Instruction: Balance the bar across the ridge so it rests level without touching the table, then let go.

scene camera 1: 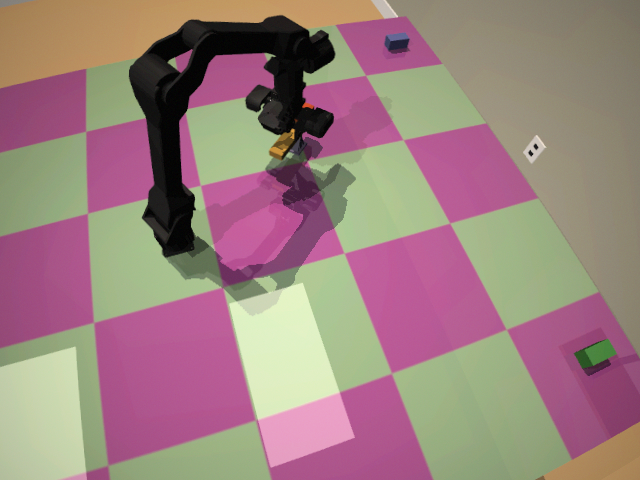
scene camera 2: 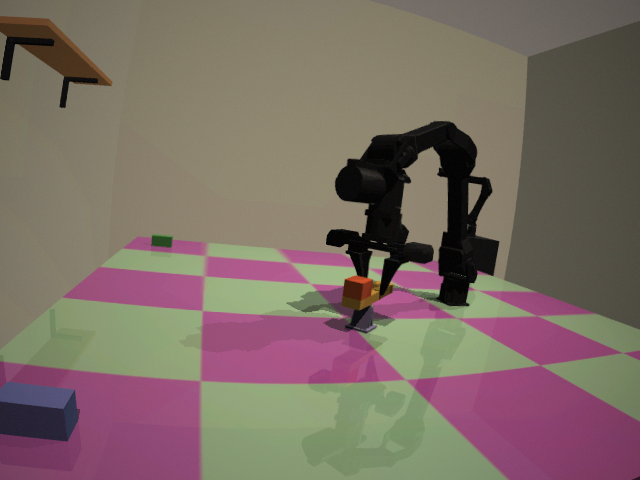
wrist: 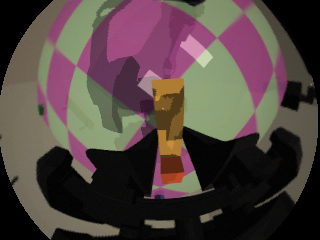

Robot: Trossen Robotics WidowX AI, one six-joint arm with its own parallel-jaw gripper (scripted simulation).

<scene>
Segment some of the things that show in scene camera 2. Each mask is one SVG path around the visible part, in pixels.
My gripper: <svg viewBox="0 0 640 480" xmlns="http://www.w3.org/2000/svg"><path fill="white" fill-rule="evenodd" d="M369 203L369 209L365 211L365 215L368 215L366 232L362 233L362 237L356 231L332 229L327 234L326 245L342 247L344 244L348 244L346 254L350 255L357 276L368 278L369 264L373 251L368 249L389 252L390 258L384 259L380 283L380 295L384 295L393 276L402 264L411 261L426 264L433 260L434 249L431 245L417 242L405 244L409 230L401 223L401 208Z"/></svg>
A bar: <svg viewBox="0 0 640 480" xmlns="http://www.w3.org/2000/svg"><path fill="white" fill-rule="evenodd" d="M342 306L360 311L391 294L394 284L390 283L385 294L380 295L380 280L373 282L371 279L360 276L345 279Z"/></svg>
</scene>
